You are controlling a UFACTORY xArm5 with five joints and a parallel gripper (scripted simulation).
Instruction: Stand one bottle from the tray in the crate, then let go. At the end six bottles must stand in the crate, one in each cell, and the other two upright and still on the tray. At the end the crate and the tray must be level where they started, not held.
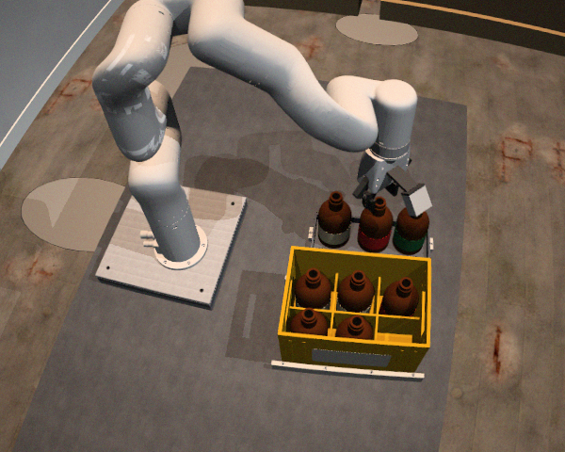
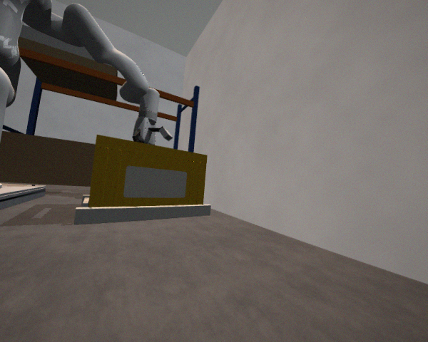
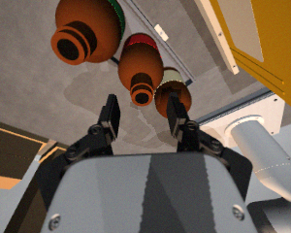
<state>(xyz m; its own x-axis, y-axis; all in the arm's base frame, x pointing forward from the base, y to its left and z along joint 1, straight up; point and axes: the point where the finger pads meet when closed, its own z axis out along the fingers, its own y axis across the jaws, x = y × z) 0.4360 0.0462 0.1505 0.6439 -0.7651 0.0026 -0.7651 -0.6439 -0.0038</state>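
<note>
Right now my hand is 170 mm above the tray. From my hand the other things lie so: yellow crate: 50 mm behind, 220 mm to the right, 100 mm below.
</note>
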